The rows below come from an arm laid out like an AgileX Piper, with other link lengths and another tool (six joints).
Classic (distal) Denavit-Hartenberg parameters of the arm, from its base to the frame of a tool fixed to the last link. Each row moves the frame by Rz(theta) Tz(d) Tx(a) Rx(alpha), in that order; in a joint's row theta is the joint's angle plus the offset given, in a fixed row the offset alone. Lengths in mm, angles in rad.
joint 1: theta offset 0, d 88.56, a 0, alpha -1.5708
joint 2: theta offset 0.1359, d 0, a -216.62, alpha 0
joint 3: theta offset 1.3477, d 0, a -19.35, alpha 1.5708
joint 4: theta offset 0, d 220.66, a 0, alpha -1.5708
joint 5: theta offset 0, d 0, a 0, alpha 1.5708
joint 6: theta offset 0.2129, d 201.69, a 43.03, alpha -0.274
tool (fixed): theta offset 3.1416, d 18.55, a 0, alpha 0
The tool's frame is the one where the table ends.
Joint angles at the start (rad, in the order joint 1, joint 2, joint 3, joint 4, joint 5, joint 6): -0.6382, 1.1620, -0.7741, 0.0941, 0.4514, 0.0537
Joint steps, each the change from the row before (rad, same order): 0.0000, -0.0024, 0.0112, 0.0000, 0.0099, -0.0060; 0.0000, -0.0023, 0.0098, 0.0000, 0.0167, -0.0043; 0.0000, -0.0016, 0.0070, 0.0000, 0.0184, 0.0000; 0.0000, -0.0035, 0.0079, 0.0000, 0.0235, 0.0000; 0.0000, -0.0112, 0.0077, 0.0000, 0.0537, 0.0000; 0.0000, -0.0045, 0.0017, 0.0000, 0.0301, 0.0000
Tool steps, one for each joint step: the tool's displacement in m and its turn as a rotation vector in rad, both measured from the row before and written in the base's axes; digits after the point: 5 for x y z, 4 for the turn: -0.00353, 0.00254, -0.00459, 0.0077, 0.0172, 0.0050; -0.00421, 0.00326, -0.00489, 0.0122, 0.0208, 0.0045; -0.00386, 0.00324, -0.00417, 0.0146, 0.0187, 0.0016; -0.00478, 0.00402, -0.00443, 0.0171, 0.0219, 0.0021; -0.00904, 0.00775, -0.00544, 0.0311, 0.0392, 0.0048; -0.00471, 0.00406, -0.00246, 0.0169, 0.0213, 0.0027
